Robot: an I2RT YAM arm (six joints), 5 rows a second.
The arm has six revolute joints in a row. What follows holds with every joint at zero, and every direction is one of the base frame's.
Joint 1 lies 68 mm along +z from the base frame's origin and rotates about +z.
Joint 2 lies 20 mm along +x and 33.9 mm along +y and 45.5 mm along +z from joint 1 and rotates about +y.
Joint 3 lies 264 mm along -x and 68.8 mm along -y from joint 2 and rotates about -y.
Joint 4 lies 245 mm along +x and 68.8 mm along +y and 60 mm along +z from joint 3 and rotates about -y.
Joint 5 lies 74 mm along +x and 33.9 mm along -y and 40.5 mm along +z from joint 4 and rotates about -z.
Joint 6 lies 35.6 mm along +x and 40.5 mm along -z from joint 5 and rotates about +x.
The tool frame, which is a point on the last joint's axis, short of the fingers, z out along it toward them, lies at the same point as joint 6; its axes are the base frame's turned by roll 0, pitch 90 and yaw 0 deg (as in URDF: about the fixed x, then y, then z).
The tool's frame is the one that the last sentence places.
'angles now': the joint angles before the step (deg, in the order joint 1, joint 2, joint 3, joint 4, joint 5, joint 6). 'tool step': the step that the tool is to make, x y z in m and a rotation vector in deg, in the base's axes. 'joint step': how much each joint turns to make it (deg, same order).
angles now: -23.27, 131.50, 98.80, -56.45, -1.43, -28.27
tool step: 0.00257, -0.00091, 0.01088, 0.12, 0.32, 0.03
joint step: 0.02, -0.02, 2.56, -2.92, 0.02, -0.01
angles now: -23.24, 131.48, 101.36, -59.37, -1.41, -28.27
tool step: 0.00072, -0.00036, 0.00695, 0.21, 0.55, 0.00
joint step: 0.00, 0.00, 1.64, -2.23, 0.02, 0.00
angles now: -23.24, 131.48, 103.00, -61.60, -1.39, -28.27
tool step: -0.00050, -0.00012, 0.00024, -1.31, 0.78, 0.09
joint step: 0.08, -0.02, 0.02, -0.24, 1.51, 0.00
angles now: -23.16, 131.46, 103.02, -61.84, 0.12, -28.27
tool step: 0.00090, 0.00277, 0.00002, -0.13, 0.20, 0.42
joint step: 0.40, 0.00, 0.00, -0.14, 0.20, -0.02
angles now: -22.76, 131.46, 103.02, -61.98, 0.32, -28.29
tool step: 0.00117, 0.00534, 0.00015, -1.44, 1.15, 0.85
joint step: 0.85, 0.00, 0.03, -0.54, 1.77, 0.02
